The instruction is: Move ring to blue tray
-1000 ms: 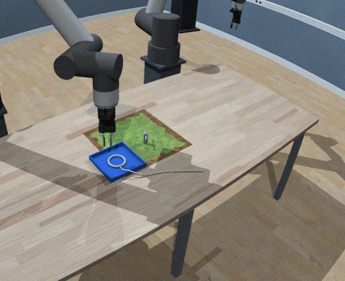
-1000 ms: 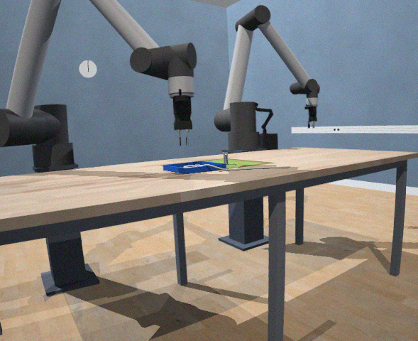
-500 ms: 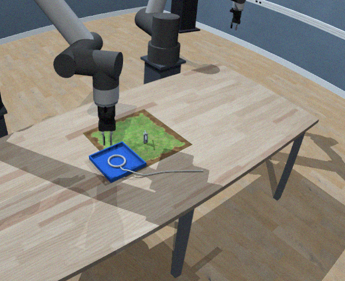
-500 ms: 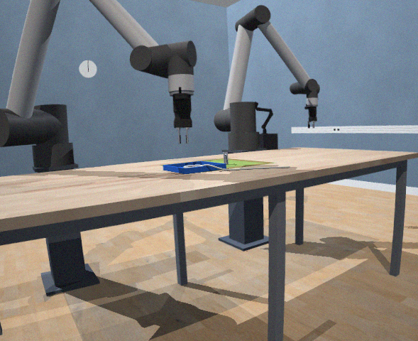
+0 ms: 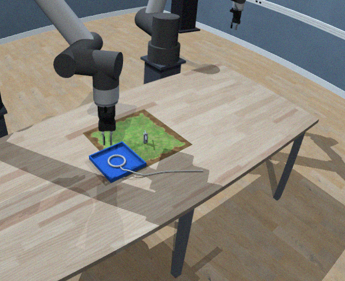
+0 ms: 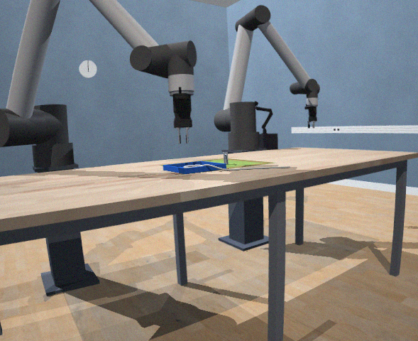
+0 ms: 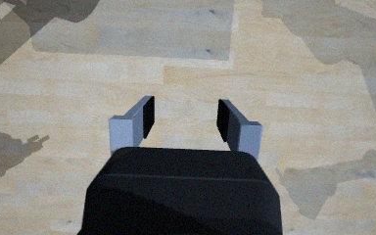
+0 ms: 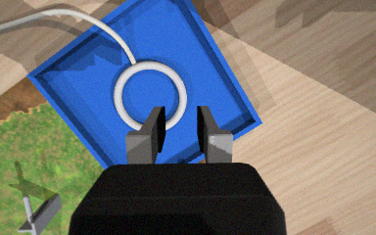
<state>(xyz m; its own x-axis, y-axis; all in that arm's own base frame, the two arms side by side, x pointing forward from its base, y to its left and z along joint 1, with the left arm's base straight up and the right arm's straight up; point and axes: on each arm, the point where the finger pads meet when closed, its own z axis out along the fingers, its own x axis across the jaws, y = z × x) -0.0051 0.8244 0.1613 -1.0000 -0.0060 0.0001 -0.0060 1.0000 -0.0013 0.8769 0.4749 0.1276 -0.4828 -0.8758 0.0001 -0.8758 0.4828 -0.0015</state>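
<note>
My right gripper is now 120 mm above the grey ring, 30 mm to the right of it and 20 mm short of it. Round my right hand: mat: 200 mm to the left, 140 mm below, 90 mm behind; grey stake: 220 mm to the left, 100 mm below, 40 mm behind; blue tray: 120 mm below, 30 mm to the left, 20 mm ahead.
</note>
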